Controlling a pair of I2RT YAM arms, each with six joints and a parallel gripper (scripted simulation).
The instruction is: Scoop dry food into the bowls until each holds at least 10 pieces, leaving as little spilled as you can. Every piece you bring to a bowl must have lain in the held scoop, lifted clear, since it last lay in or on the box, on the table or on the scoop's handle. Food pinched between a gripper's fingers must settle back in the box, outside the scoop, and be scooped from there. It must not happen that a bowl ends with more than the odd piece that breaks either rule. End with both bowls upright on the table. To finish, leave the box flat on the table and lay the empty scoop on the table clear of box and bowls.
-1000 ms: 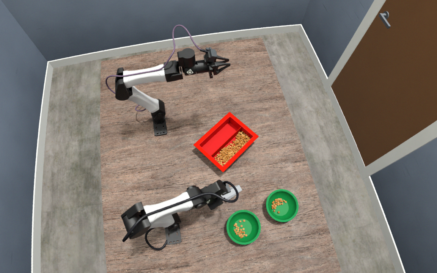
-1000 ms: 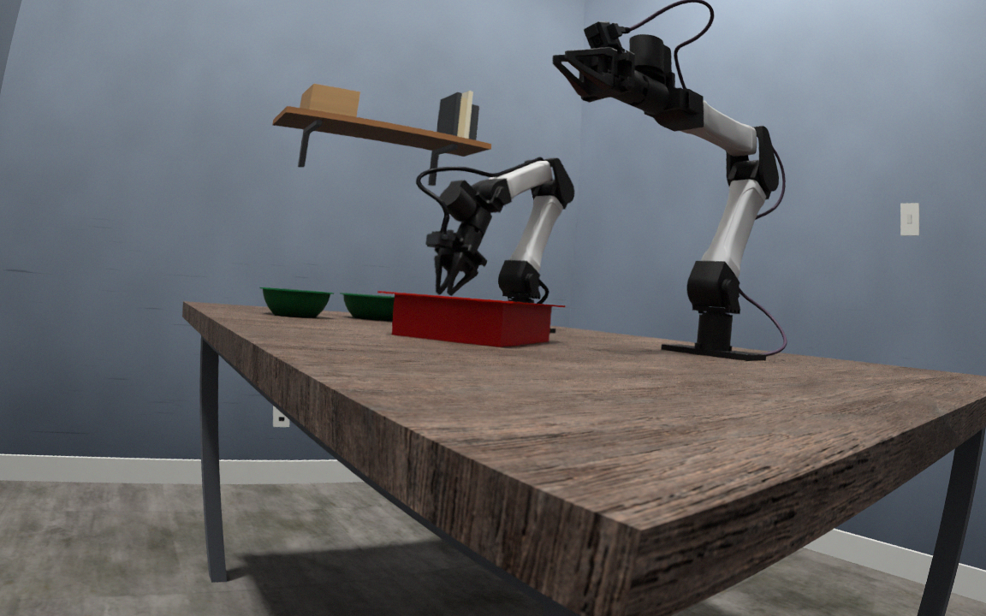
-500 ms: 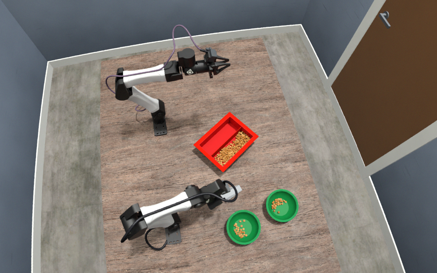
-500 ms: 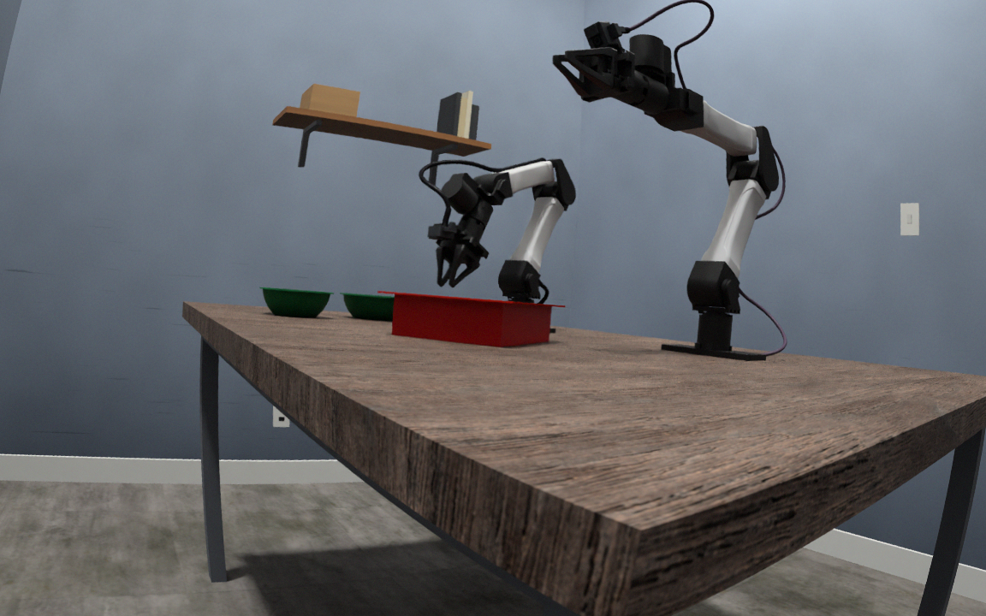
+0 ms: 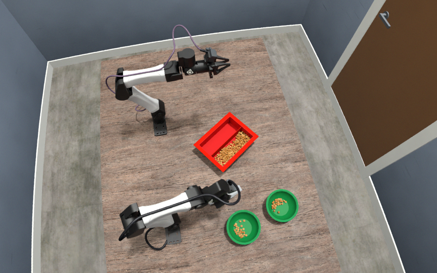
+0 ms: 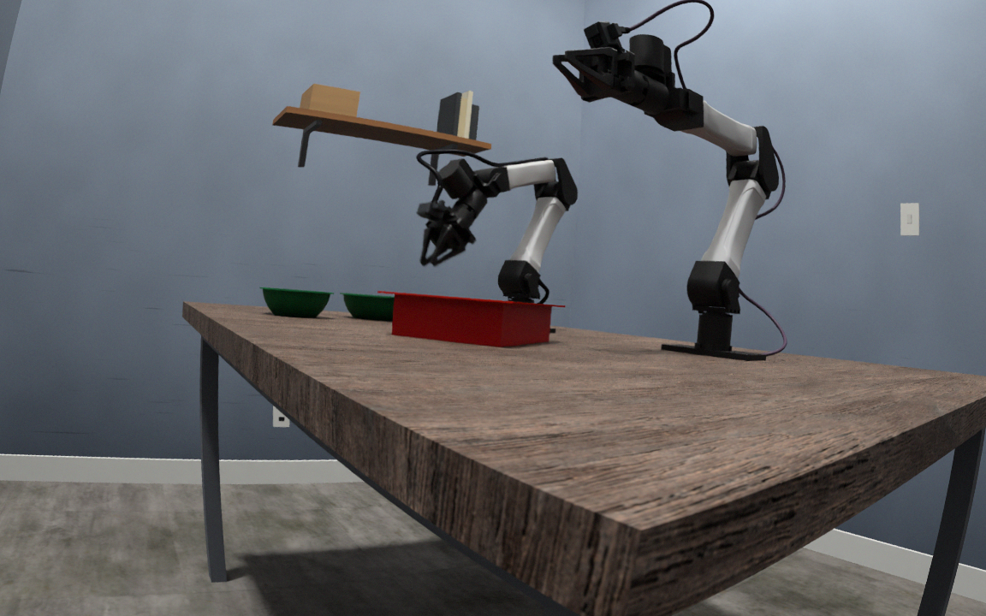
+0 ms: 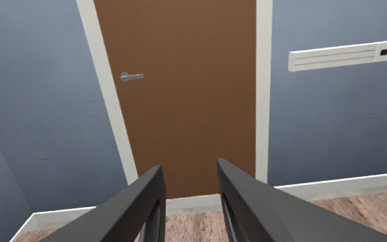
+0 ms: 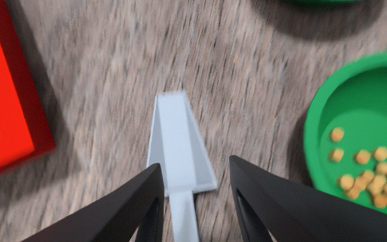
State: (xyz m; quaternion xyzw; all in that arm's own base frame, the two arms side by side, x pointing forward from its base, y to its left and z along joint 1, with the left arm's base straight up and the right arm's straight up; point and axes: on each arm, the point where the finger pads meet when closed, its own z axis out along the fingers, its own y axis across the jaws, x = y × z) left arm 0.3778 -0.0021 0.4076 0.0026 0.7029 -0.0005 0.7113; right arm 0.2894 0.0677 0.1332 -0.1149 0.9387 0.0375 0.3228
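Note:
Now: the grey scoop 120 mm below my right hand and 20 mm to the left of it. From my right hand the other things lie so: red box (290 mm to the left, 90 mm below, 50 mm ahead).

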